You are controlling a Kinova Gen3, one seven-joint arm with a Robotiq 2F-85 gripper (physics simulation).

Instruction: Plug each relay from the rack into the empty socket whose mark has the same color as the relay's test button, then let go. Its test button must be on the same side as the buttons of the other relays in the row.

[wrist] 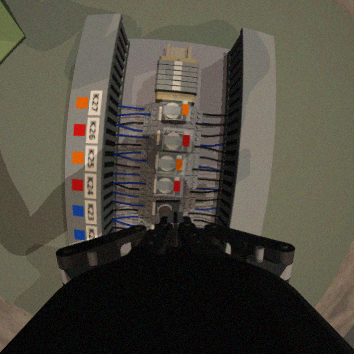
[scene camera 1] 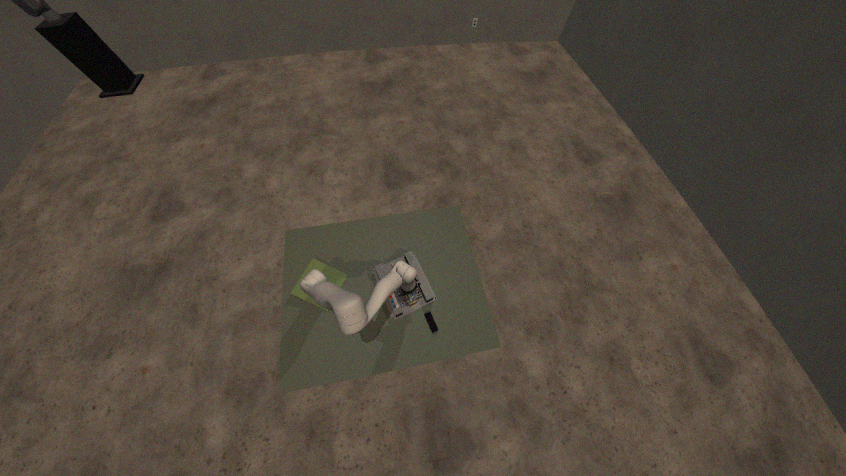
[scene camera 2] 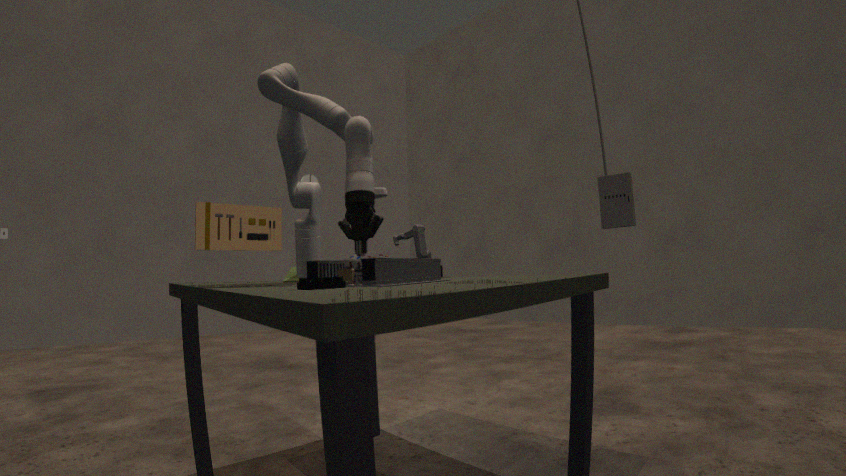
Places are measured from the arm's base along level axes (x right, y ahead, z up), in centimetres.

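Pixels of known places: gripper, fingertip midpoint: [wrist: 175, 220] [scene camera 2: 361, 256].
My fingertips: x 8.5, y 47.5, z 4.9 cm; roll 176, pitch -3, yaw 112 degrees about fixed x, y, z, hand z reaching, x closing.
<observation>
Ahead of a thing's pixels: the offset from my fingertips to its top centre.
My gripper [scene camera 2: 360, 252] [wrist: 175, 220] points down, with its fingers together and no relay between them. The fingertips are low over the relay row, at the relay @[dx +0.5, dy -0.5, dz +0.3 cm] [wrist: 164, 210] beside mark K23. They hide its button side and the K22 place. Whether they touch the relay is unclear. Farther up the row are a relay with an orange button @[dx -10.3, dy -4.0, dz +0.3 cm] [wrist: 172, 110] at K27, one with a red button @[dx -7.4, dy -2.8, dz +0.4 cm] [wrist: 173, 140] at K26, one with an orange button @[dx -5.1, dy -2.5, dz -0.2 cm] [wrist: 166, 163] at K25 and one with a red button @[dx -2.7, dy -1.8, dz +0.0 cm] [wrist: 165, 185] at K24. Their buttons face right in the wrist view. The black rack @[dx +16.0, dy +9.1, dz -4.8 cm] [scene camera 1: 431, 322] [scene camera 2: 319, 284] lies beside the panel; no relay can be made out in it.
Slotted wiring ducts @[dx -9.5, dy +5.7, dz -0.8 cm] [wrist: 255, 125] [scene camera 2: 402, 269] flank the row. A grey terminal block @[dx -14.3, dy -5.3, dz -2.5 cm] [wrist: 177, 75] stands at its far end. The left duct bears K labels and colored marks. A bright green sheet [scene camera 1: 328, 271] [wrist: 9, 32] lies at the arm's base on the green table [scene camera 1: 449, 236] [scene camera 2: 473, 304].
</observation>
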